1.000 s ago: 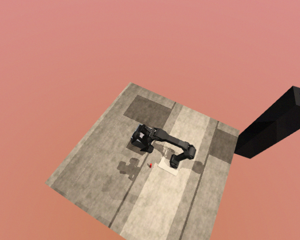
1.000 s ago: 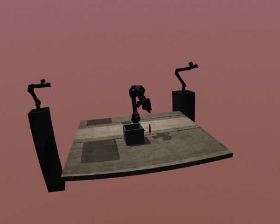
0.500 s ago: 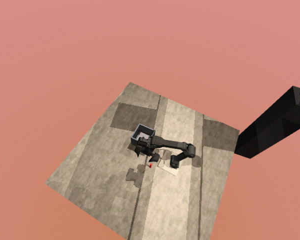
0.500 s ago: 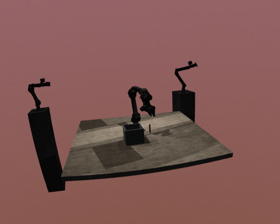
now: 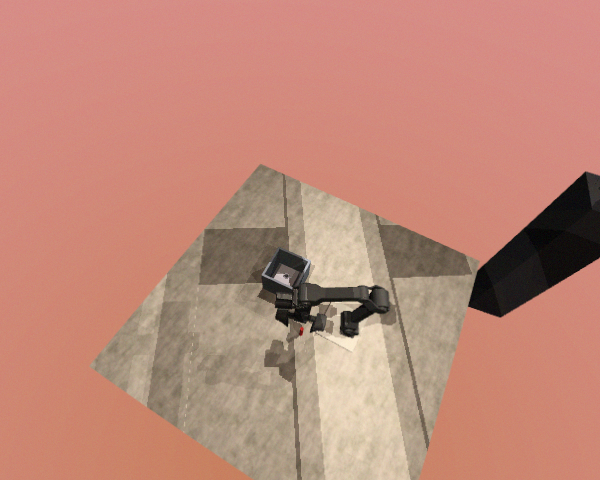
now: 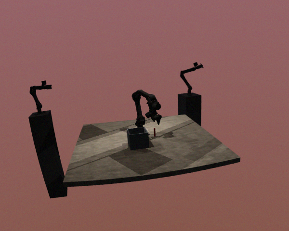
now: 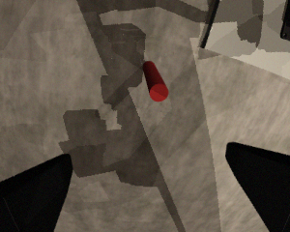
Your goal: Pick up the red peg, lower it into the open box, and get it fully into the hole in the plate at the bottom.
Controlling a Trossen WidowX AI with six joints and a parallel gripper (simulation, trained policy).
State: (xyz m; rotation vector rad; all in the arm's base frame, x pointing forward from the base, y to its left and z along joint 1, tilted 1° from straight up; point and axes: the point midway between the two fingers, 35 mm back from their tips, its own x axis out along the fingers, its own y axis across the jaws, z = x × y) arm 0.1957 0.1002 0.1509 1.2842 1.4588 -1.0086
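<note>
My gripper tip is now 90 mm above the red peg, 20 mm to the left of it and 10 mm past it.
</note>
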